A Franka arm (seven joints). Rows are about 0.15 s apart.
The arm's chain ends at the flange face. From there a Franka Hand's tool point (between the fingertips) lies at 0.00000 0.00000 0.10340 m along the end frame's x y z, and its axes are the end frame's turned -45 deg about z.
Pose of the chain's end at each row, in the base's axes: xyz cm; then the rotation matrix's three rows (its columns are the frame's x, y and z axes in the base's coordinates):
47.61, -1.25, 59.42; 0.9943, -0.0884, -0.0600; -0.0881, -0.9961, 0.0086; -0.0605, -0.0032, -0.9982
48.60, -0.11, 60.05; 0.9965, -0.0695, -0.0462; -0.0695, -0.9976, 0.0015; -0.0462, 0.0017, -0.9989
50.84, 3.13, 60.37; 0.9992, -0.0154, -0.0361; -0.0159, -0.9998, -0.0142; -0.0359, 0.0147, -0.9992
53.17, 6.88, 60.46; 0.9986, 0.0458, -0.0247; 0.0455, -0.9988, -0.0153; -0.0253, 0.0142, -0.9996
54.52, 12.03, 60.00; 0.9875, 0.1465, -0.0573; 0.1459, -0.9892, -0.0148; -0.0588, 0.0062, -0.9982
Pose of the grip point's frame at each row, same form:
46.99, -1.16, 49.10; 0.7656, 0.6406, -0.0600; 0.6421, -0.7666, 0.0086; -0.0405, -0.0450, -0.9982
48.12, -0.09, 49.72; 0.7538, 0.6555, -0.0462; 0.6563, -0.7546, 0.0015; -0.0339, -0.0315, -0.9989
50.47, 2.98, 50.04; 0.7174, 0.6957, -0.0361; 0.6957, -0.7182, -0.0142; -0.0358, -0.0150, -0.9992
52.91, 6.72, 50.12; 0.6737, 0.7385, -0.0247; 0.7384, -0.6741, -0.0153; -0.0279, -0.0078, -0.9996
53.93, 11.88, 49.68; 0.5947, 0.8019, -0.0573; 0.8026, -0.5963, -0.0148; -0.0460, -0.0372, -0.9982

